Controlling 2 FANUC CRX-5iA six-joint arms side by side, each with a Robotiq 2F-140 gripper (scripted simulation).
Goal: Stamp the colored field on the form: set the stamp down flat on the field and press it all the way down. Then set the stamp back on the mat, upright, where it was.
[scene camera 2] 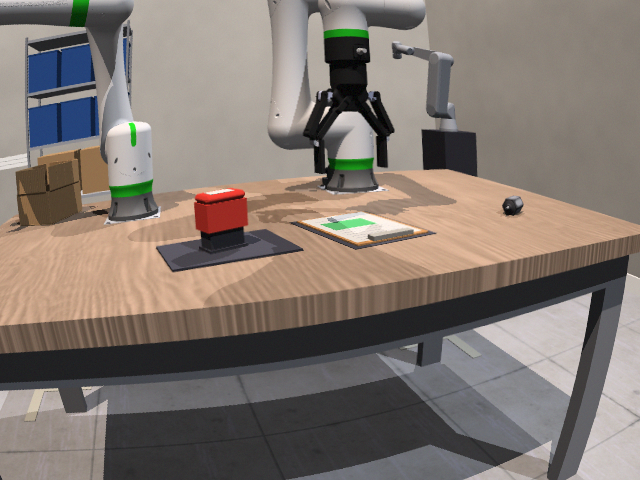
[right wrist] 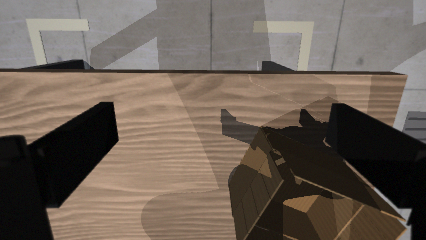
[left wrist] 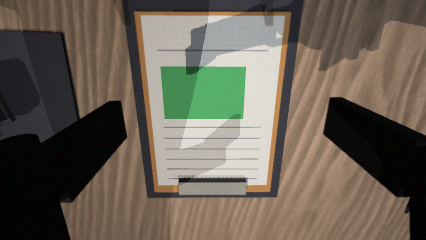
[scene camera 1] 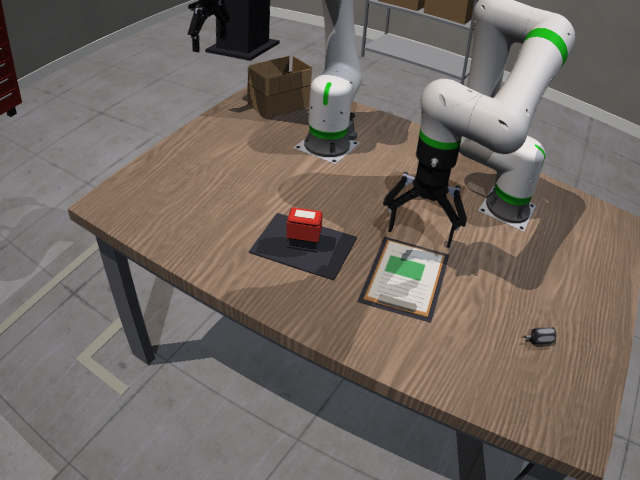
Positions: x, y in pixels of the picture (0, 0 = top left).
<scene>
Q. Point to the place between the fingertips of my left gripper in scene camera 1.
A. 420, 236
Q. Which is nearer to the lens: the dark mat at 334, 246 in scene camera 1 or the cardboard box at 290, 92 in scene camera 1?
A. The dark mat.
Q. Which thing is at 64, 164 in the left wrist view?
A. My left gripper.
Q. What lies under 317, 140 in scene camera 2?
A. My left gripper.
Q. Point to a cardboard box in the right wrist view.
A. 279, 181
</scene>
